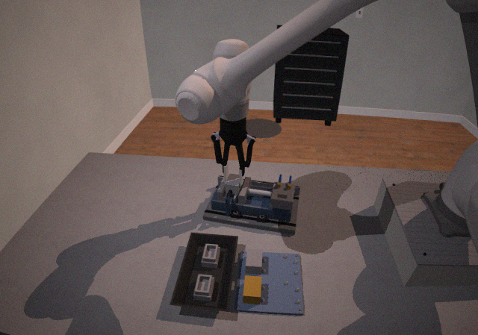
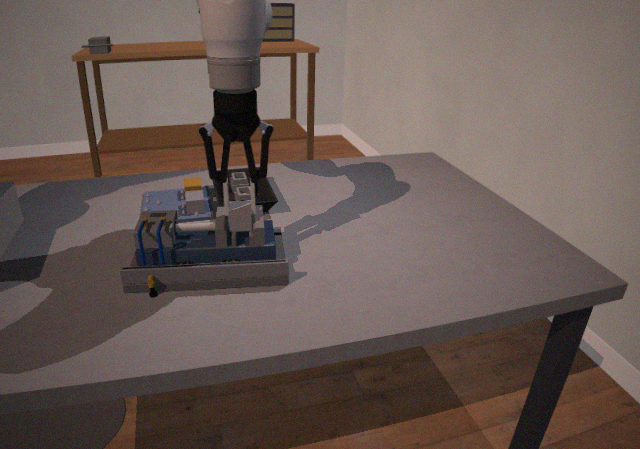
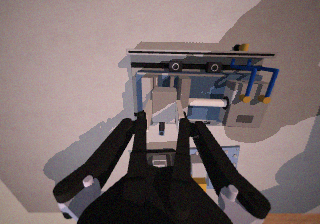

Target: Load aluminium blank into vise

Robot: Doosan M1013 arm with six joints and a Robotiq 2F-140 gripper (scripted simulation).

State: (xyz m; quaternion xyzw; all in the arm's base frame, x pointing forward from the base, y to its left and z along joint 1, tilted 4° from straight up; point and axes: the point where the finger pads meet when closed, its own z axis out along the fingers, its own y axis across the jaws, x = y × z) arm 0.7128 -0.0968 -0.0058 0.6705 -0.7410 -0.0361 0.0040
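Now: hand 70 mm past the blue vise, 10 mm to the right of it and 100 mm above it. The rest, counted from my hand: brass blank 90 mm behind, 340 mm to the left, 110 mm below; then aluminium blank 90 mm behind, 250 mm to the left, 110 mm below; then infeed plate 140 mm behind, 290 mm to the left, 130 mm below.
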